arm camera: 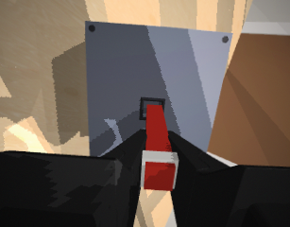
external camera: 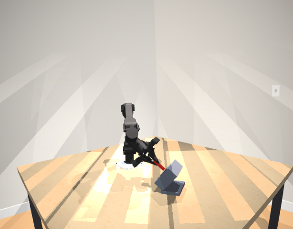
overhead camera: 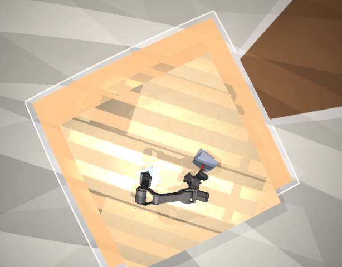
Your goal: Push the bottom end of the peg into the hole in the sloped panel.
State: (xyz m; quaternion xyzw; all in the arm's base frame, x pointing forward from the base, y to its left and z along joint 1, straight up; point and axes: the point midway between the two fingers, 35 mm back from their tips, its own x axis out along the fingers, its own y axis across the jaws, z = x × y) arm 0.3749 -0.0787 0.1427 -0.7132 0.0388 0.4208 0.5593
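The grey-blue sloped panel is 5 cm below my gripper tip, 5 cm ahead of it and 3 cm to the left of it. The rest, counted from my gripper tip: red peg (1 cm to the right, 1 cm behind, 1 cm above).
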